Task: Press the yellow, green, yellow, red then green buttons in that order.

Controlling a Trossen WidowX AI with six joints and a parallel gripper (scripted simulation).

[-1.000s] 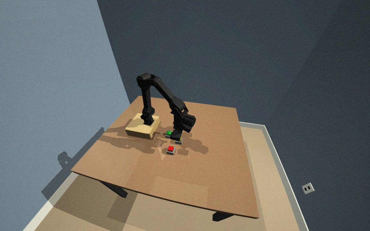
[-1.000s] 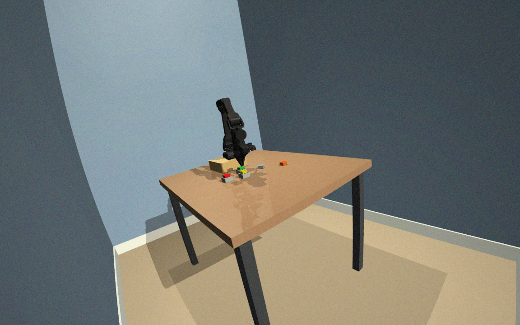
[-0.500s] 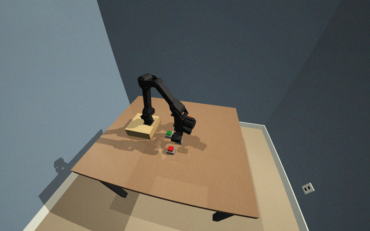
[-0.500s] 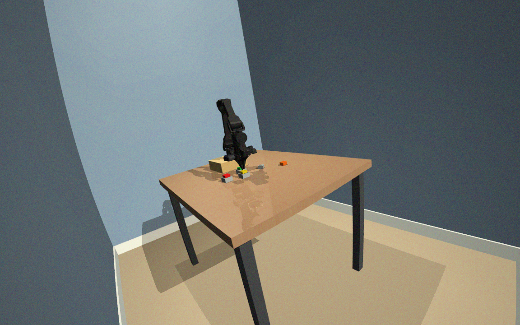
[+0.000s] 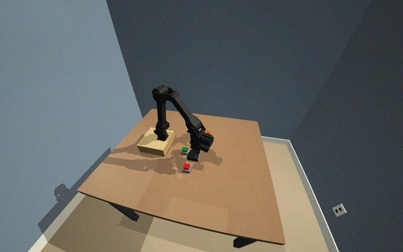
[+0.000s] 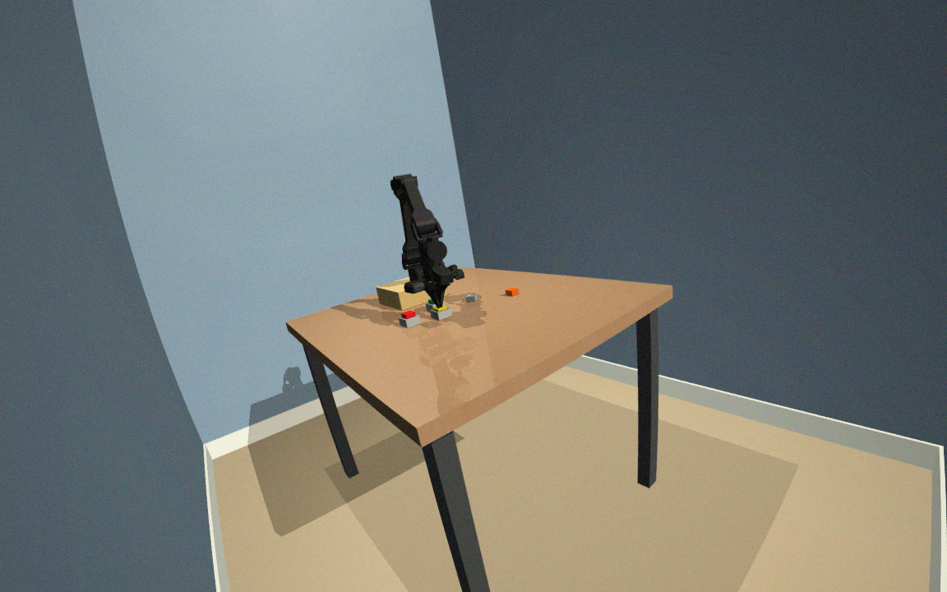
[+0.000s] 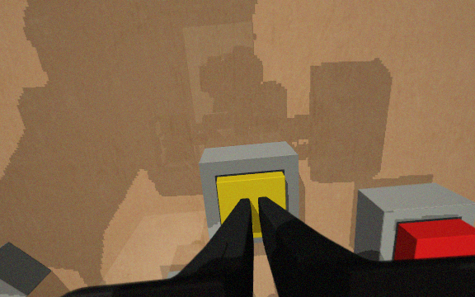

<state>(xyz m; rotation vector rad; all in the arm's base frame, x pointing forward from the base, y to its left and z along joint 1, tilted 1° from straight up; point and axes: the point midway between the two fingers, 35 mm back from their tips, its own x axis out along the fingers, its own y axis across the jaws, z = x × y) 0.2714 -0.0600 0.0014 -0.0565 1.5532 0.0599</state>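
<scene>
The yellow button is 1 cm below my gripper tip. Also, from my gripper tip: green button: 9 cm behind, 3 cm to the left; grey block: 15 cm to the left, 6 cm behind, 2 cm below; red button: 9 cm to the right, 3 cm behind.
</scene>
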